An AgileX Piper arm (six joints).
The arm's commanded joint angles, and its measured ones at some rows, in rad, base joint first. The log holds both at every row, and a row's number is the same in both.
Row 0, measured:
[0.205 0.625 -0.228 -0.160 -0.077 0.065]
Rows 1 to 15, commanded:
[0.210 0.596 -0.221 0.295 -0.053 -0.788]
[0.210 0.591 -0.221 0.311 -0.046 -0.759]
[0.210 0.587 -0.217 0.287 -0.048 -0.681]
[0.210 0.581 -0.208 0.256 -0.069 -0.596]
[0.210 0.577 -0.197 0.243 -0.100 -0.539]
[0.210 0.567 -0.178 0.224 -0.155 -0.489]
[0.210 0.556 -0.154 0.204 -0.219 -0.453]
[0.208 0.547 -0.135 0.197 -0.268 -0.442]
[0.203 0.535 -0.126 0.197 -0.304 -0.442]
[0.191 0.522 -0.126 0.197 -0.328 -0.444]
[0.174 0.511 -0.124 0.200 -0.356 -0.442]
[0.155 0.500 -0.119 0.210 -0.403 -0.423]
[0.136 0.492 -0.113 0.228 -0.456 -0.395]
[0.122 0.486 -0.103 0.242 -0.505 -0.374]
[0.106 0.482 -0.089 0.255 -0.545 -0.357]
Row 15, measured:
[0.160 0.510 -0.124 0.213 -0.360 -0.430]
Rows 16 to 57, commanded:
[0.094 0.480 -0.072 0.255 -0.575 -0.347]
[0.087 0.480 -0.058 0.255 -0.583 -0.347]
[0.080 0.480 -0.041 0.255 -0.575 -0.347]
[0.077 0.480 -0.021 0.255 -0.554 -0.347]
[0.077 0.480 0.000 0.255 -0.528 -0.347]
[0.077 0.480 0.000 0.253 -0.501 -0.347]
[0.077 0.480 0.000 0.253 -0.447 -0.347]
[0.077 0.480 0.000 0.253 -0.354 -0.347]
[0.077 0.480 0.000 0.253 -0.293 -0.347]
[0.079 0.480 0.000 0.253 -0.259 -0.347]
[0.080 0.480 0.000 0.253 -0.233 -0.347]
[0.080 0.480 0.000 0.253 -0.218 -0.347]
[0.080 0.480 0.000 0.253 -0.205 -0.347]
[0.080 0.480 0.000 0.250 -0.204 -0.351]
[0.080 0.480 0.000 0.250 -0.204 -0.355]
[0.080 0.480 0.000 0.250 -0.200 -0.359]
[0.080 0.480 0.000 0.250 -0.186 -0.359]
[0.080 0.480 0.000 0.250 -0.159 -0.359]
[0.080 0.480 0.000 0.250 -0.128 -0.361]
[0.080 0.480 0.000 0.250 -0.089 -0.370]
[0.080 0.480 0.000 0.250 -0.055 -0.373]
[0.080 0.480 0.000 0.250 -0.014 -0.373]
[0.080 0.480 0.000 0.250 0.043 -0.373]
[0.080 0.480 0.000 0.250 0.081 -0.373]
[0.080 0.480 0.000 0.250 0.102 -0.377]
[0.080 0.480 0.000 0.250 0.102 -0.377]
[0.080 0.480 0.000 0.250 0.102 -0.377]
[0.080 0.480 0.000 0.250 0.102 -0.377]
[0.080 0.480 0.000 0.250 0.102 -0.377]
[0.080 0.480 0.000 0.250 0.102 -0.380]
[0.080 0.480 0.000 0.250 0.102 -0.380]
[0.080 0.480 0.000 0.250 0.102 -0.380]
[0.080 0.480 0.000 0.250 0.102 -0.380]
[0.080 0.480 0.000 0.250 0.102 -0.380]
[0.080 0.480 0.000 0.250 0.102 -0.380]
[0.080 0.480 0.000 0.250 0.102 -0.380]
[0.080 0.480 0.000 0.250 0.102 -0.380]
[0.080 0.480 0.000 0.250 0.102 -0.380]
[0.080 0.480 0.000 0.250 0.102 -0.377]
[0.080 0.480 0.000 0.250 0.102 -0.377]
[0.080 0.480 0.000 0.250 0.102 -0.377]
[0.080 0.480 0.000 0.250 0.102 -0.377]
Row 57, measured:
[0.084 0.487 0.002 0.254 0.104 -0.374]
